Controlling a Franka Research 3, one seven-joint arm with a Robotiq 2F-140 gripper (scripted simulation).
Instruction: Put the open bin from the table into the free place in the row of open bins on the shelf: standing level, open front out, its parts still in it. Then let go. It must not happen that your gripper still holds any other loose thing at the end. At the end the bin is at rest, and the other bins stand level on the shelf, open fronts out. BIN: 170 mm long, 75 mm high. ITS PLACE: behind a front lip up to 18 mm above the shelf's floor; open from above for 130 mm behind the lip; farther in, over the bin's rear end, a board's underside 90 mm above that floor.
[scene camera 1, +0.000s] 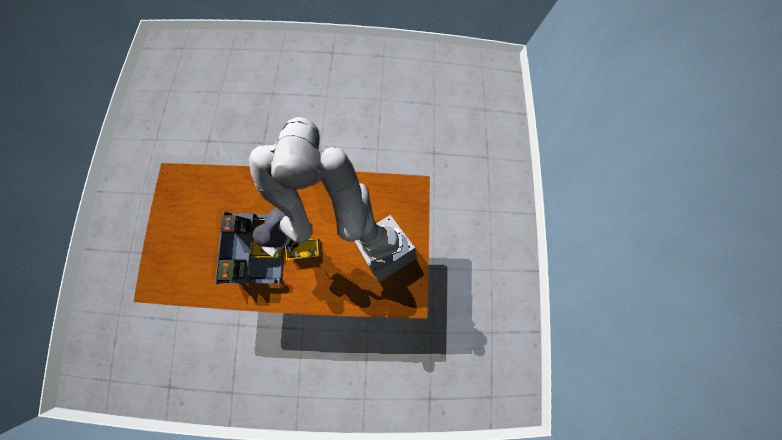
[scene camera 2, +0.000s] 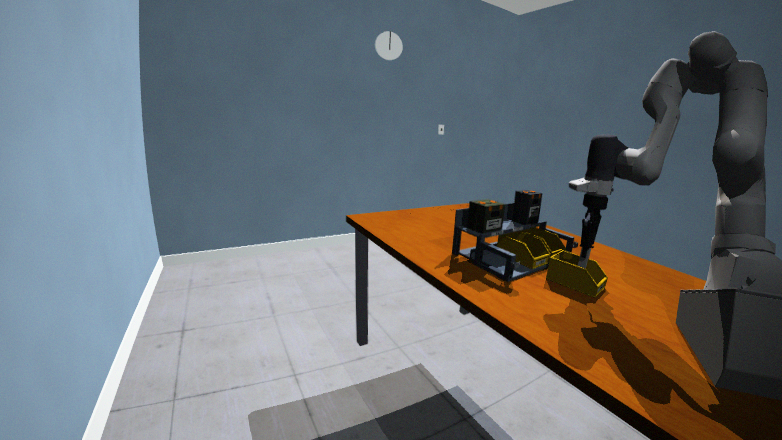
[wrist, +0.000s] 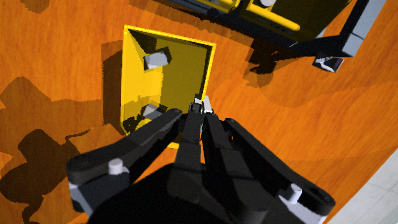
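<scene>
The gripper (scene camera 2: 582, 266) is in view, and the wrist view likewise shows the gripper (wrist: 199, 103).
</scene>
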